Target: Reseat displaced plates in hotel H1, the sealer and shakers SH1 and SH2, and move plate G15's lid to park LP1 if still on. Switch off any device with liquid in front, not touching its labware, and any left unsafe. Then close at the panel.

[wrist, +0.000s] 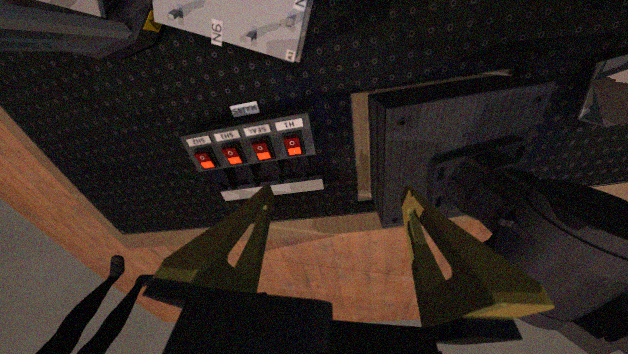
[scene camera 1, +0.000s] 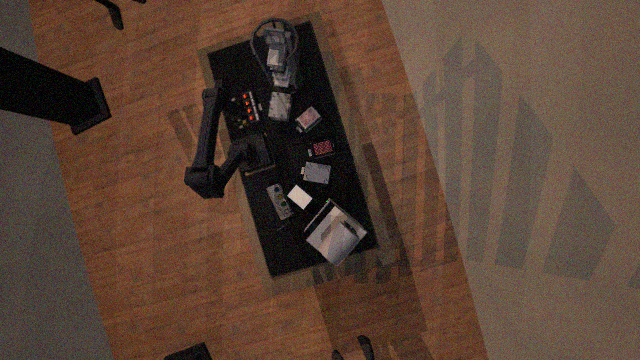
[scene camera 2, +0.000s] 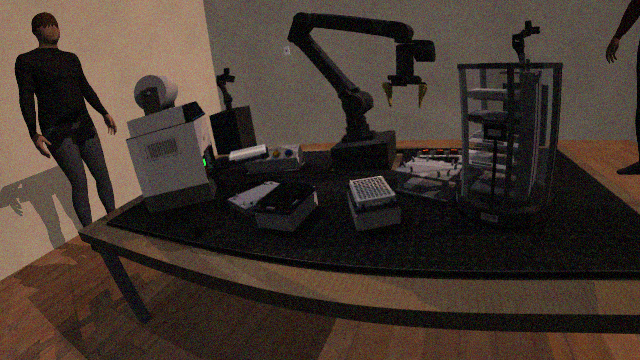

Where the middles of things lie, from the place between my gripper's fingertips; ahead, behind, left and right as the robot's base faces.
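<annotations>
Plate hotel H1 [scene camera 2: 510, 112]: 2 cm below my hand, 30 cm ahead of it, 24 cm to the left of it.
</annotations>
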